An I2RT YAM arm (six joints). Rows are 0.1 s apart.
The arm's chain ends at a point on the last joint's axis. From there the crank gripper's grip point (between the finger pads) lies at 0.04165 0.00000 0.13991 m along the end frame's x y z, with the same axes.
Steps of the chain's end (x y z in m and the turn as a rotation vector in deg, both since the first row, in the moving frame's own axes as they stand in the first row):
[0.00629 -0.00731 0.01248 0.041 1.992 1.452]
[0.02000 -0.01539 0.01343 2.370 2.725 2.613]
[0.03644 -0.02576 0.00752 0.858 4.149 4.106]
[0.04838 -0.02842 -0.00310 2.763 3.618 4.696]
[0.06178 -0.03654 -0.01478 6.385 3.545 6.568]
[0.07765 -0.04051 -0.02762 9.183 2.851 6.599]
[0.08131 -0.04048 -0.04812 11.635 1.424 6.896]
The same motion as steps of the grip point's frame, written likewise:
[0.01112 -0.00629 0.01095 0.041 1.992 1.452]
[0.02669 -0.01908 0.01121 2.370 2.725 2.613]
[0.04641 -0.02449 0.00415 0.858 4.149 4.106]
[0.05725 -0.03132 -0.00608 2.763 3.618 4.696]
[0.07093 -0.04667 -0.01821 6.385 3.545 6.568]
[0.08552 -0.05745 -0.03126 9.183 2.851 6.599]
[0.08614 -0.06335 -0.05155 11.635 1.424 6.896]

